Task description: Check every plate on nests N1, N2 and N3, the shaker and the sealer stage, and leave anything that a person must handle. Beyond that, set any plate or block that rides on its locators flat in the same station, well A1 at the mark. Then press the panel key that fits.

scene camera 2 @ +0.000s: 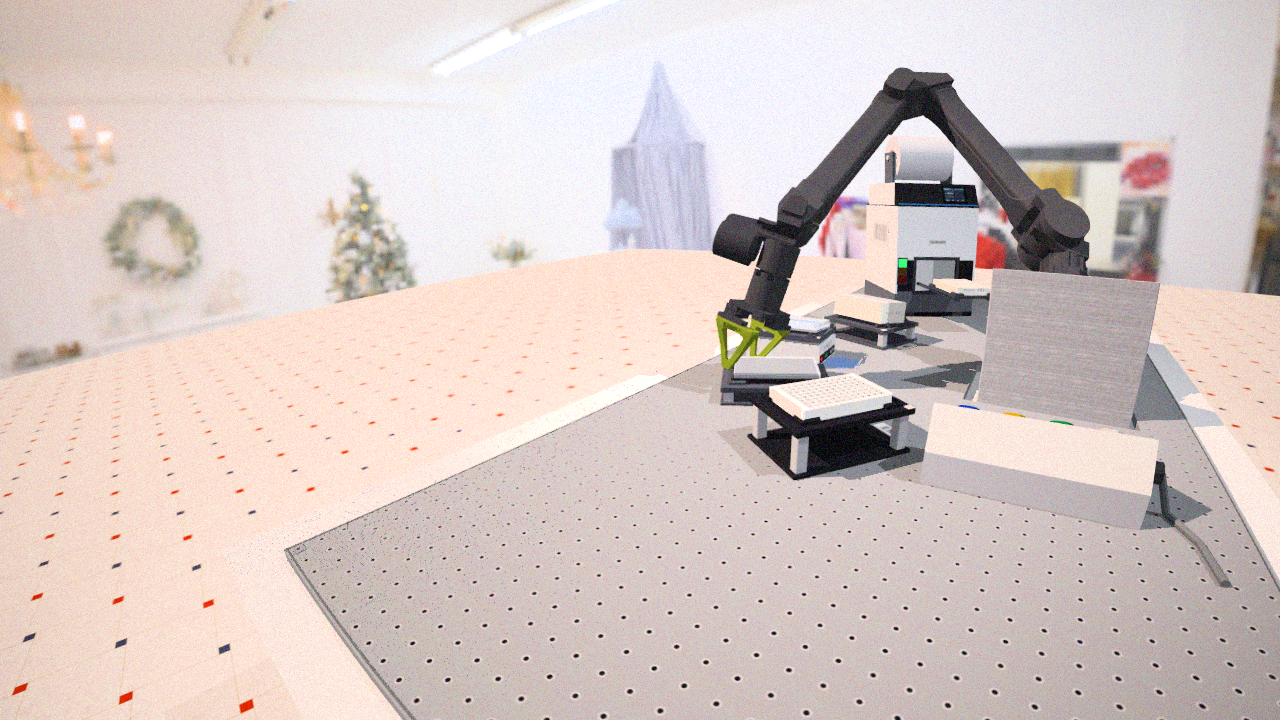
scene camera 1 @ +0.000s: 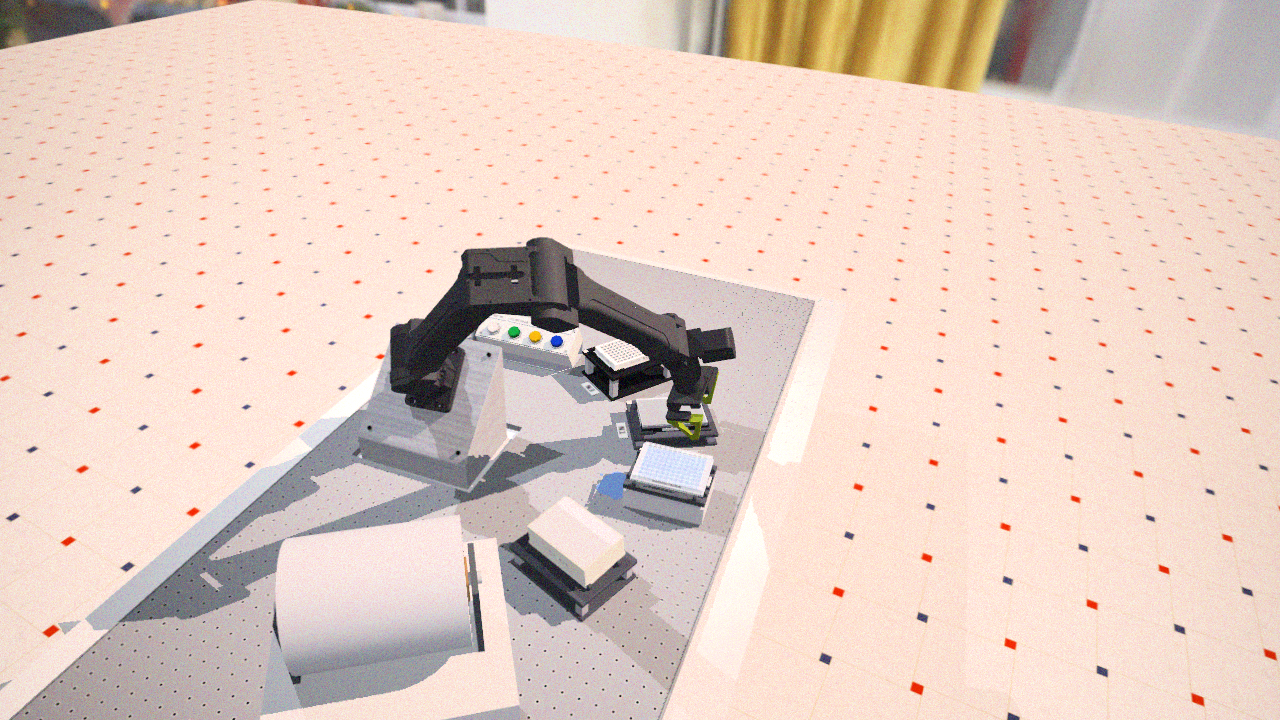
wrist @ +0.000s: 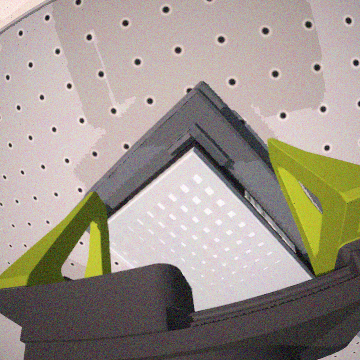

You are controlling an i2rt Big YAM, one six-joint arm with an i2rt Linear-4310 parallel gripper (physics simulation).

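Observation:
My gripper [scene camera 1: 701, 414] [scene camera 2: 743, 360] [wrist: 181, 174] is open and empty, low over a white plate [scene camera 1: 657, 412] [scene camera 2: 776, 367] [wrist: 200, 225] in a dark low nest [scene camera 1: 637, 431] [scene camera 2: 729, 394] [wrist: 150, 145]. The fingers stand on either side of the plate. Its near part is hidden by the gripper body in the wrist view; I cannot tell whether it is flat. A white plate [scene camera 1: 620, 353] [scene camera 2: 830, 394] lies on the raised black nest [scene camera 2: 799, 454]. A blue-tinted plate [scene camera 1: 673, 468] [scene camera 2: 808, 323] lies on the white-based station [scene camera 1: 662, 508]. A cream block [scene camera 1: 575, 540] [scene camera 2: 868, 309] rests on another dark nest [scene camera 1: 559, 586].
The sealer [scene camera 1: 375, 600] [scene camera 2: 921, 232] stands beyond the cream block, with a pale plate [scene camera 2: 962, 287] at its front. The key panel [scene camera 1: 528, 351] [scene camera 2: 1029, 461] has white, green, yellow and blue keys. The arm's metal pedestal [scene camera 1: 438, 438] [scene camera 2: 1065, 344] stands beside the stations.

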